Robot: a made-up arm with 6 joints. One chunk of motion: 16 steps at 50 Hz.
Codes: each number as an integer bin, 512 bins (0 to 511) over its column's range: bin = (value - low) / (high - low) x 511, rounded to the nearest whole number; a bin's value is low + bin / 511 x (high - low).
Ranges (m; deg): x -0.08..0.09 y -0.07..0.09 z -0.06..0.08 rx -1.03..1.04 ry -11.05..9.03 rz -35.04..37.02
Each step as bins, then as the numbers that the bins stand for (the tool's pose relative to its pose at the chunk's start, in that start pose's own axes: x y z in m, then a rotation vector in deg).
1 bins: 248 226 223 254 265 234
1 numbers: 0.0025 0.0008 0.0011 0.00 -0.64 -2.04
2 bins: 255 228 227 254 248 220
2 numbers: 0.0048 0.0014 0.0022 0.00 -1.30 -4.02
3 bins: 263 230 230 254 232 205
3 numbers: 0.0075 0.0020 0.0030 0.00 -1.93 -6.13
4 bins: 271 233 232 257 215 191
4 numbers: 0.0102 0.0030 0.0036 0.01 -2.60 -8.11
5 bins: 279 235 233 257 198 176
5 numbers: 0.0128 0.0036 0.0038 0.01 -3.27 -10.22
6 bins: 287 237 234 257 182 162
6 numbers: 0.0155 0.0042 0.0041 0.01 -3.90 -12.20
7 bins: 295 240 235 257 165 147
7 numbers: 0.0181 0.0051 0.0044 0.01 -4.57 -14.31
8 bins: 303 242 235 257 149 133
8 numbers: 0.0208 0.0058 0.0044 0.01 -5.19 -16.28
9 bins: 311 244 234 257 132 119
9 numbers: 0.0235 0.0064 0.0041 0.01 -5.86 -18.26
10 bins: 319 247 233 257 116 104
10 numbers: 0.0261 0.0073 0.0038 0.01 -6.49 -20.37
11 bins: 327 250 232 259 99 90
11 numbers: 0.0288 0.0083 0.0036 0.02 -7.16 -22.35
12 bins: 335 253 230 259 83 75
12 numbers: 0.0314 0.0092 0.0030 0.02 -7.79 -24.46
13 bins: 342 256 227 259 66 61
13 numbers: 0.0338 0.0102 0.0022 0.02 -8.46 -26.44
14 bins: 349 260 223 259 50 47
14 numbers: 0.0361 0.0114 0.0011 0.02 -9.09 -28.41
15 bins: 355 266 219 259 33 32
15 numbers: 0.0381 0.0133 0.0000 0.02 -9.75 -30.53
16 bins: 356 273 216 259 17 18
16 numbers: 0.0384 0.0155 -0.0008 0.02 -10.38 -32.50
